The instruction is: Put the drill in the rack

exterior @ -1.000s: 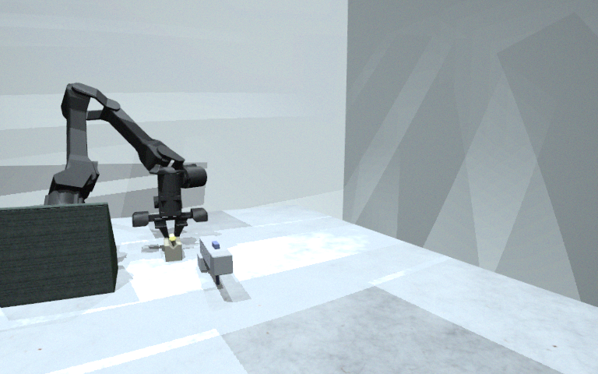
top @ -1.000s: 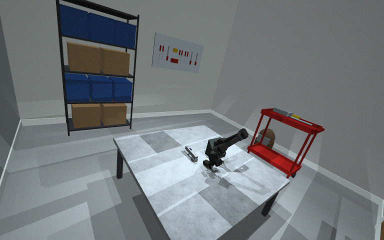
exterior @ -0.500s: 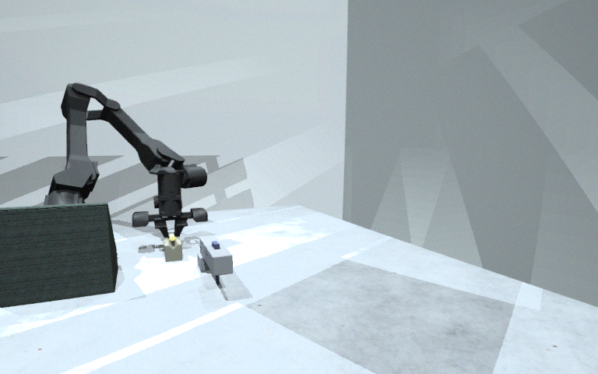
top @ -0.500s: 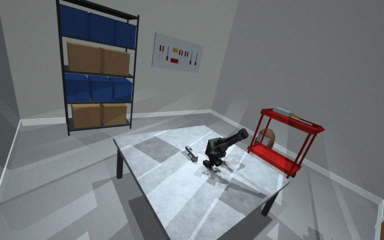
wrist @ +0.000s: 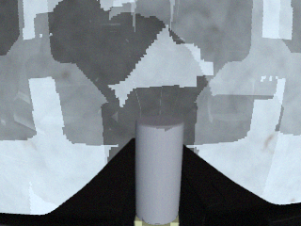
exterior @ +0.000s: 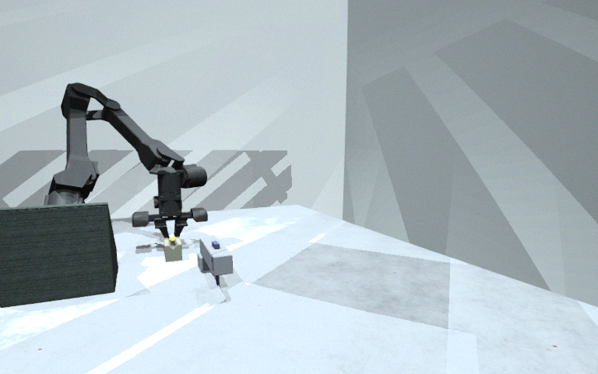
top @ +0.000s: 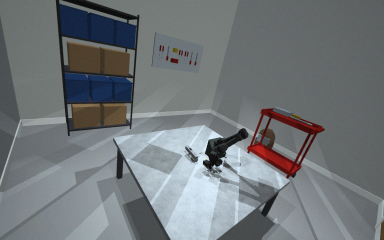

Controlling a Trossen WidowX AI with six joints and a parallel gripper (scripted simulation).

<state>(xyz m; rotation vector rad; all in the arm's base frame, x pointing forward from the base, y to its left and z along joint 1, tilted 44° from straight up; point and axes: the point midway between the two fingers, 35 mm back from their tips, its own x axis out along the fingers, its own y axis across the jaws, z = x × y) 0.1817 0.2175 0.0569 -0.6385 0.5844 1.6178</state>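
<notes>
My gripper tip is 6 cm to the left of the rack and 1 cm below it. Round my gripper tip: grey holder block 22 cm to the right, 9 cm ahead, 4 cm above.
</notes>
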